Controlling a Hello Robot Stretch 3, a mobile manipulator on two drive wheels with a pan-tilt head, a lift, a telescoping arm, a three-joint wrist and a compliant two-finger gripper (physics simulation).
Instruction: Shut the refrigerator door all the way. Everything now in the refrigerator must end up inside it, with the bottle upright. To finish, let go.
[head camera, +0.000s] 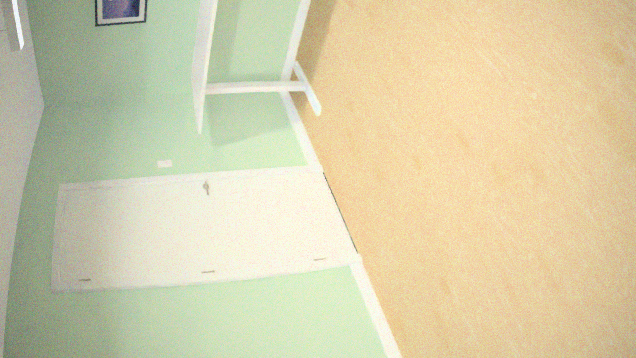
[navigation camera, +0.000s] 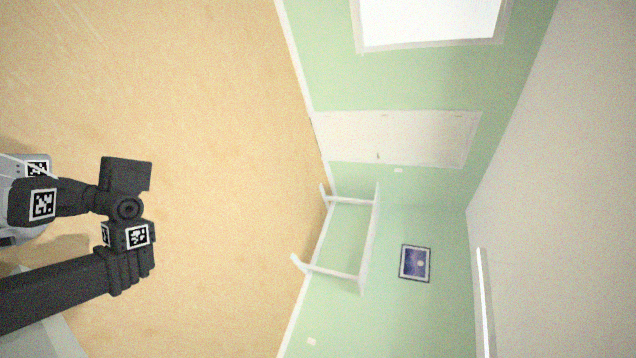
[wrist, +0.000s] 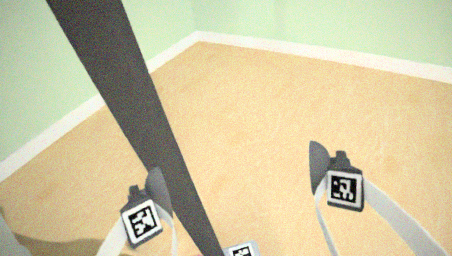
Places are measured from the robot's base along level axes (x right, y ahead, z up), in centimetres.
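Where they show: gripper, fingertip midpoint: (wrist: 237, 172).
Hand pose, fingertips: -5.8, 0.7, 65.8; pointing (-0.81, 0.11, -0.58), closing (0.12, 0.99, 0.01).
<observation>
After its pixels a point has its place, as x, y, z.
The refrigerator, its door and the bottle cannot be made out in these views. A pale grey surface (navigation camera: 30, 330) {4.0, -38.0, 49.4} with a whitish edge shows at the bottom left of the navigation view, below the dark bar; I cannot tell what it belongs to. A pale grey piece (wrist: 7, 242) {-35.2, -76.2, 15.8} also shows in the lower left corner of the wrist view. My gripper (wrist: 237, 172) {-5.8, 0.7, 65.8} is open, its two fingers wide apart with bare floor seen between them. A long dark bar (wrist: 137, 115) (navigation camera: 55, 290) crosses the wrist view and runs left in the navigation view.
A white table (head camera: 250, 88) {335.2, -56.5, 49.9} (navigation camera: 370, 235) {270.2, -89.5, 95.1} stands by the green wall, near a closed white room door (head camera: 200, 230) {284.3, 43.8, 101.9} (navigation camera: 395, 137) {285.4, 42.7, 116.1}. A framed picture (head camera: 120, 10) {326.1, -127.6, 162.0} (navigation camera: 415, 263) {314.7, -138.7, 162.5} hangs above the table. A white baseboard (wrist: 325, 52) {-124.4, 93.5, 5.6} meets in a corner ahead in the wrist view.
</observation>
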